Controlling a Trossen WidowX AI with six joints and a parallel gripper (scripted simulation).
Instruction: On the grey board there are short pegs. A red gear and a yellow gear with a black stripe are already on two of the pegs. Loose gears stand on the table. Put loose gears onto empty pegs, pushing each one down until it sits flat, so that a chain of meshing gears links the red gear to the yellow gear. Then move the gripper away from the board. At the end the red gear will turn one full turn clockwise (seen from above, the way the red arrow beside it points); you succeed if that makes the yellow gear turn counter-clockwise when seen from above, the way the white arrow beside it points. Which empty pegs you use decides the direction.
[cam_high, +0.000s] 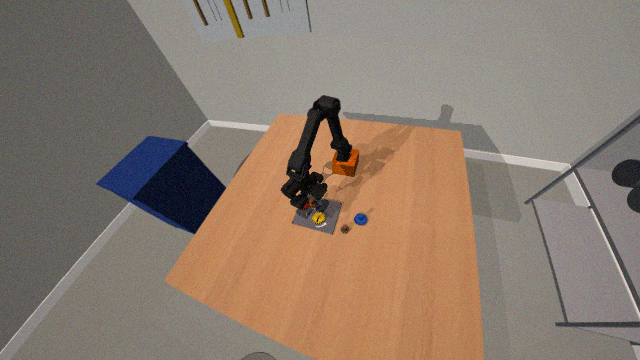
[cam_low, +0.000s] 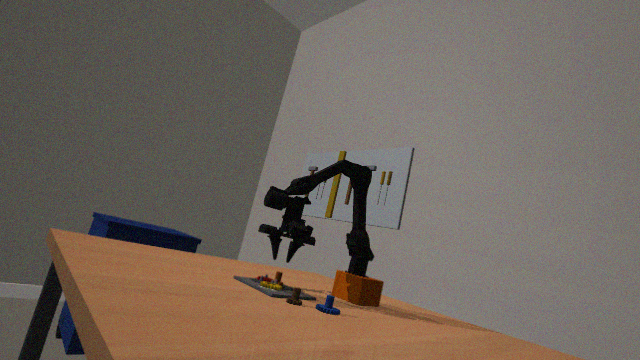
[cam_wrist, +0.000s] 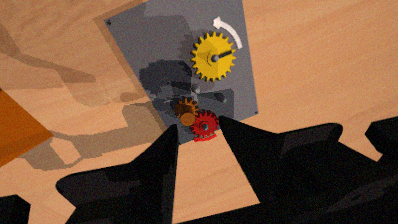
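Now: gripper tip 70 mm short of the small dark brown gear, 190 mm to the right of it and 70 mm above it. Also, from my gripper tip: small orange gear (10 mm behind, 10 mm to the right, 60 mm below); yellow gear (50 mm ahead, 50 mm to the left, 70 mm below); red gear (10 mm ahead, 50 mm to the right, 70 mm below).
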